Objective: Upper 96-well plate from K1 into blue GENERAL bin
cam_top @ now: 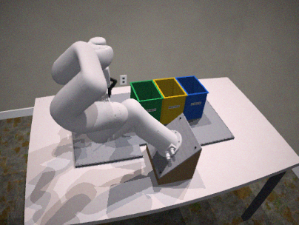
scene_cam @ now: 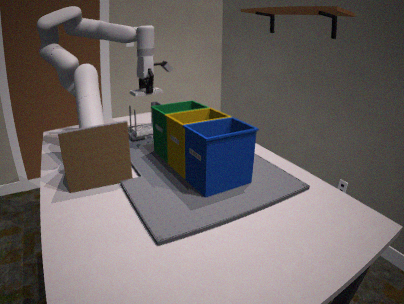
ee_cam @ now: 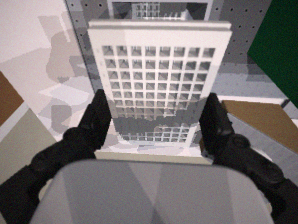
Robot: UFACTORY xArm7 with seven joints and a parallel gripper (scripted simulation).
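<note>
Now: the blue bin 50 cm to the right of my hand, 12 cm below it and 10 cm ahead of it. Round my hand: white 96-well plate: 1 cm below; yellow bin: 37 cm to the right, 12 cm below, 9 cm ahead; green bin: 24 cm to the right, 12 cm below, 7 cm ahead.
</note>
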